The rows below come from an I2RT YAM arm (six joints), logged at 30 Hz.
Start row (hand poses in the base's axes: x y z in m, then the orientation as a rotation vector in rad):
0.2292, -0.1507, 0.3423, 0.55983, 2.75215, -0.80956
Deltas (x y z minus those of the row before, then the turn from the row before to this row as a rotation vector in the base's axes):
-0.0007, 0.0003, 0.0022, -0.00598, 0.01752, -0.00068
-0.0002, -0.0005, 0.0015, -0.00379, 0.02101, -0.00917
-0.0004, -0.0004, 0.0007, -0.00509, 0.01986, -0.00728
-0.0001, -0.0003, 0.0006, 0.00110, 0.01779, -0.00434
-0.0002, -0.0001, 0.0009, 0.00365, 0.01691, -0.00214
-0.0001, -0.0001, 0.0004, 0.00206, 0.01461, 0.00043
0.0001, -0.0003, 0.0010, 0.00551, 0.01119, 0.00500
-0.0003, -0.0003, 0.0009, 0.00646, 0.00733, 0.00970
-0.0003, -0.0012, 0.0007, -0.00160, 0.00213, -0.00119
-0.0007, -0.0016, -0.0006, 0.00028, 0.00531, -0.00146
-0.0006, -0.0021, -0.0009, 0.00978, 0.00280, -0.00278
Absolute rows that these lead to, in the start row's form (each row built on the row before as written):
0.2285, -0.1504, 0.3445, 0.55517, 2.76459, -0.82646
0.2283, -0.1509, 0.3460, 0.56208, 2.78088, -0.84414
0.2279, -0.1513, 0.3467, 0.56638, 2.79538, -0.86272
0.2278, -0.1516, 0.3473, 0.56793, 2.81174, -0.87138
0.2276, -0.1517, 0.3482, 0.56684, 2.82892, -0.87573
0.2275, -0.1518, 0.3486, 0.56238, 2.84319, -0.88059
0.2276, -0.1521, 0.3496, 0.55248, 2.85661, -0.87813
0.2273, -0.1524, 0.3505, 0.53675, 2.86721, -0.87154
0.2270, -0.1536, 0.3512, 0.53775, 2.86815, -0.87504
0.2263, -0.1552, 0.3506, 0.53844, 2.87304, -0.87763
0.2257, -0.1573, 0.3497, 0.54272, 2.88128, -0.86588

